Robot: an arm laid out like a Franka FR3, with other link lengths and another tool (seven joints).
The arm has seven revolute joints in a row. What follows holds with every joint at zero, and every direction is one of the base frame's.
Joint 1 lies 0.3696 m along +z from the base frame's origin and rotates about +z.
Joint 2 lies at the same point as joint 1 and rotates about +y.
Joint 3 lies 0.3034 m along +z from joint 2 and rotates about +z.
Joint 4 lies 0.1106 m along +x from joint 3 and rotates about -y.
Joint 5 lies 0.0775 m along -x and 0.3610 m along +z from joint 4 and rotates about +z.
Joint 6 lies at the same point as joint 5 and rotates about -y.
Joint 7 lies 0.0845 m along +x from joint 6 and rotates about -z.
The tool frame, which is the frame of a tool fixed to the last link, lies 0.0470 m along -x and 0.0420 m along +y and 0.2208 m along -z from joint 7; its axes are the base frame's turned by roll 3.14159, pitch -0.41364 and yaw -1.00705 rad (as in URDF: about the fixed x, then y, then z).
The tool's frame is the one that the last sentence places.
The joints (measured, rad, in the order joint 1, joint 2, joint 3, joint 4, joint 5, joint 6, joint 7), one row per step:
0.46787, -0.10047, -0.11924, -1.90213, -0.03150, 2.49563, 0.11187
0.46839, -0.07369, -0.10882, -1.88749, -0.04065, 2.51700, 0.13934
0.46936, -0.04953, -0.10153, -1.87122, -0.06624, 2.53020, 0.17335
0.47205, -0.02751, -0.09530, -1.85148, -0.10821, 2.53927, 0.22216
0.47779, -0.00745, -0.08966, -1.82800, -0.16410, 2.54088, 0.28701
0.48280, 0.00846, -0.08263, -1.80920, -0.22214, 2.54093, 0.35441
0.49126, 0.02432, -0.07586, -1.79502, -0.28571, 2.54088, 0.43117
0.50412, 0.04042, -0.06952, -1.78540, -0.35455, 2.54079, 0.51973
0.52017, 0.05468, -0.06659, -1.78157, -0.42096, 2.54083, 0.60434
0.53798, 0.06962, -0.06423, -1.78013, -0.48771, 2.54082, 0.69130
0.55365, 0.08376, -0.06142, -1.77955, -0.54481, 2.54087, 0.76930
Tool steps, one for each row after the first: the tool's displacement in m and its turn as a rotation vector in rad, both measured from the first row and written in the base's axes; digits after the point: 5 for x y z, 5 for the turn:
0.00660, 0.01074, -0.00470, 0.00813, -0.00754, -0.00760
0.01301, 0.01833, -0.00899, 0.00521, -0.01555, -0.01842
0.01945, 0.02559, -0.01110, -0.00164, -0.02822, -0.03516
0.02516, 0.03365, -0.01134, -0.01030, -0.04261, -0.05811
0.02939, 0.04150, -0.01167, -0.01834, -0.05720, -0.08161
0.03235, 0.05111, -0.01438, -0.02556, -0.07039, -0.10692
0.03386, 0.06311, -0.01952, -0.02999, -0.08234, -0.13476
0.03411, 0.07461, -0.02653, -0.03495, -0.09322, -0.15932
0.03360, 0.08687, -0.03519, -0.03854, -0.10399, -0.18298
0.03269, 0.09837, -0.04368, -0.03880, -0.11318, -0.20338

